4 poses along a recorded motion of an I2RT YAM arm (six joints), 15 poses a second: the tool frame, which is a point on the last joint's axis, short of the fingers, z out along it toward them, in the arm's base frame.
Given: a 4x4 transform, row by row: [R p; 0 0 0 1], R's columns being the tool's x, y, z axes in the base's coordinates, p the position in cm. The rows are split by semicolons.
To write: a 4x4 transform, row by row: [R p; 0 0 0 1], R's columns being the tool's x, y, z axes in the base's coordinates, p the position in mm. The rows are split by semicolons. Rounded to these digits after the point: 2 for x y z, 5 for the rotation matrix.
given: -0.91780 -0.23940 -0.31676 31.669; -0.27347 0.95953 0.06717 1.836; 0.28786 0.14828 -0.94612 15.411; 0 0 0 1
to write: -0.91780 -0.23940 -0.31676 316.69; -0.27347 0.95953 0.06717 18.36; 0.28786 0.14828 -0.94612 154.11; 0 0 0 1
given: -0.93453 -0.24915 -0.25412 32.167; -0.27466 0.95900 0.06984 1.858; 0.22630 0.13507 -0.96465 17.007; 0 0 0 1
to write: -0.93453 -0.24915 -0.25412 321.67; -0.27466 0.95900 0.06984 18.58; 0.22630 0.13507 -0.96465 170.07; 0 0 0 1
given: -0.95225 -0.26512 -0.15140 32.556; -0.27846 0.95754 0.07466 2.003; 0.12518 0.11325 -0.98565 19.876; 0 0 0 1
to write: -0.95225 -0.26512 -0.15140 325.56; -0.27846 0.95754 0.07466 20.03; 0.12518 0.11325 -0.98565 198.76; 0 0 0 1
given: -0.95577 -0.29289 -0.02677 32.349; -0.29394 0.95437 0.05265 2.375; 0.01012 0.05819 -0.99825 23.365; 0 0 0 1
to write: -0.95577 -0.29289 -0.02677 323.49; -0.29394 0.95437 0.05265 23.75; 0.01012 0.05819 -0.99825 233.65; 0 0 0 1
